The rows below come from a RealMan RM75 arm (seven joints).
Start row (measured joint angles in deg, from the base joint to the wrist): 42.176 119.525 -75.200 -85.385 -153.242 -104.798 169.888
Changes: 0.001 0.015 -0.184 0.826 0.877 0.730 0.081; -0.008 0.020 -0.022 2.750 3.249 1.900 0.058; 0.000 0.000 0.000 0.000 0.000 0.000 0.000; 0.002 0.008 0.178 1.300 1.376 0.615 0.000; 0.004 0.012 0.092 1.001 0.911 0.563 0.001; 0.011 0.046 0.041 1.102 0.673 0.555 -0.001; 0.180 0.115 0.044 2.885 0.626 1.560 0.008; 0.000 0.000 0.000 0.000 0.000 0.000 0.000; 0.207 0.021 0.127 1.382 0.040 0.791 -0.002; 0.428 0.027 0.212 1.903 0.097 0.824 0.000; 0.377 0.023 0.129 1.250 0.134 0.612 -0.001
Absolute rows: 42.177 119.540 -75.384 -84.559 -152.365 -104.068 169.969; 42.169 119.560 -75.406 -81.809 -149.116 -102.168 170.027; 42.169 119.560 -75.406 -81.809 -149.116 -102.168 170.027; 42.171 119.568 -75.228 -80.509 -147.740 -101.553 170.027; 42.175 119.580 -75.136 -79.508 -146.829 -100.990 170.028; 42.186 119.626 -75.095 -78.406 -146.156 -100.435 170.027; 42.366 119.741 -75.051 -75.521 -145.530 -98.875 170.035; 42.366 119.741 -75.051 -75.521 -145.530 -98.875 170.035; 42.573 119.762 -74.924 -74.139 -145.490 -98.084 170.033; 43.001 119.789 -74.712 -72.236 -145.393 -97.260 170.033; 43.378 119.812 -74.583 -70.986 -145.259 -96.648 170.032
